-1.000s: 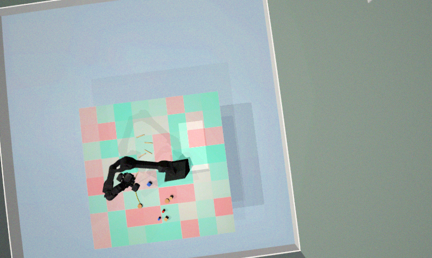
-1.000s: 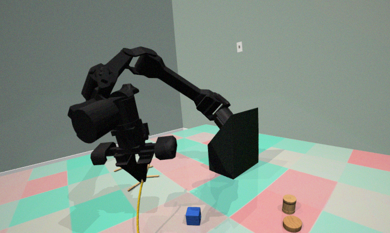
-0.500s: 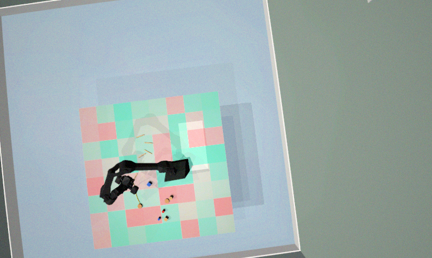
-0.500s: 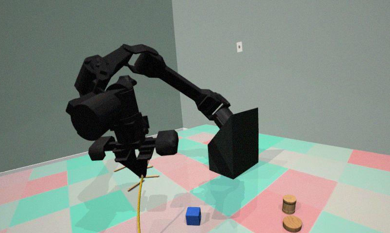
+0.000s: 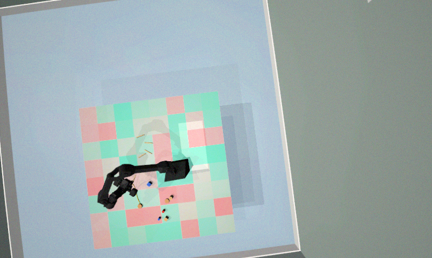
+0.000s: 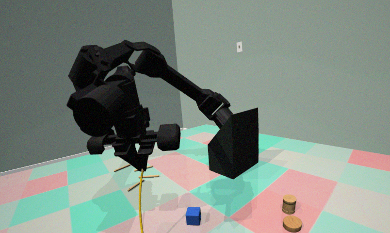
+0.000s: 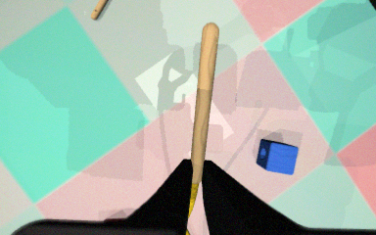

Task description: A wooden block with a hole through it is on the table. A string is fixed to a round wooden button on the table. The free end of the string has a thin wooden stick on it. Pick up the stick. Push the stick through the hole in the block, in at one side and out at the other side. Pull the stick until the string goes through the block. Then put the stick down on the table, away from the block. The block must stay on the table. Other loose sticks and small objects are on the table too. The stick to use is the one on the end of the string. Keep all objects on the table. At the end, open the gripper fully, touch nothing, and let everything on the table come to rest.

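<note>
My gripper tip is 10 mm past the thin wooden stick, 10 mm to the left of it and 10 mm below it. Round my gripper tip: blue block 80 mm behind, 70 mm to the left, 120 mm below; then round wooden button 20 mm ahead, 270 mm to the left, 130 mm below; then red cube 120 mm ahead, 60 mm to the left, 120 mm below.
</note>
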